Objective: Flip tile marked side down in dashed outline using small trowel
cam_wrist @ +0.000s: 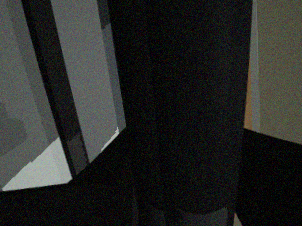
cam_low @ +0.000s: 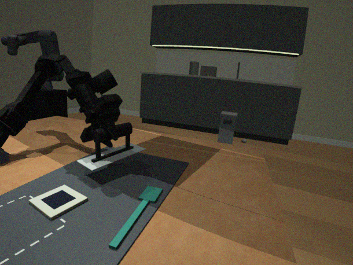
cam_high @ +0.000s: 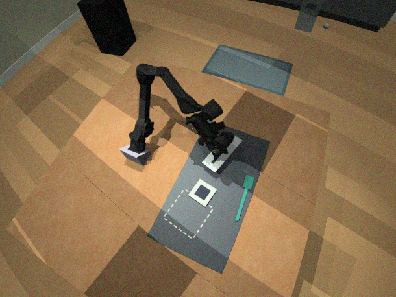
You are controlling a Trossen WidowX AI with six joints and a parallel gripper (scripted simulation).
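My gripper tip is 12 cm to the left of the dark mat and 11 cm above it. From my gripper tip the other things lie so: teal long-handled spatula 14 cm ahead, 11 cm to the right, 9 cm below; tile 17 cm to the right, 9 cm below, 4 cm behind.
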